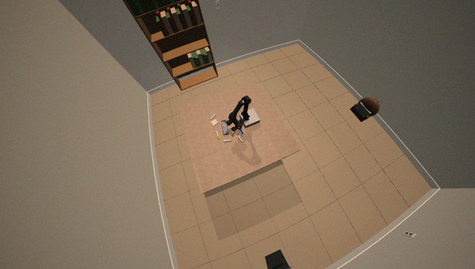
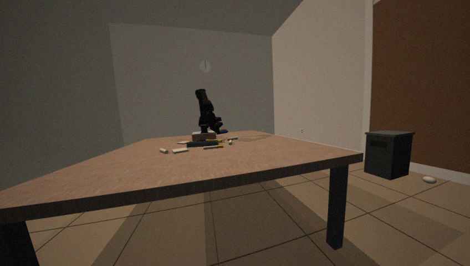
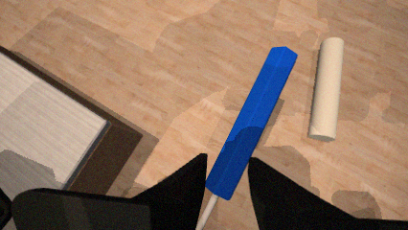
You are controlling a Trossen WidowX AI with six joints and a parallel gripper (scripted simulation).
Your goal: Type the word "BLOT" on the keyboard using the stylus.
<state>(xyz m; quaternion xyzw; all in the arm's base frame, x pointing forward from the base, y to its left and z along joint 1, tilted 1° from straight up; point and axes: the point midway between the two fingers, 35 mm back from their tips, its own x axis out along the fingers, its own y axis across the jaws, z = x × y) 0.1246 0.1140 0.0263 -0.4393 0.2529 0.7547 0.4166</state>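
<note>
Right now my gripper tip is 8 cm short of the yellow pen, 5 cm above it and 4 cm to the left of it. Also, from my gripper tip: blue stylus (right at my gripper tip); then cream pad (31 cm ahead, 24 cm to the right, 5 cm below).
</note>
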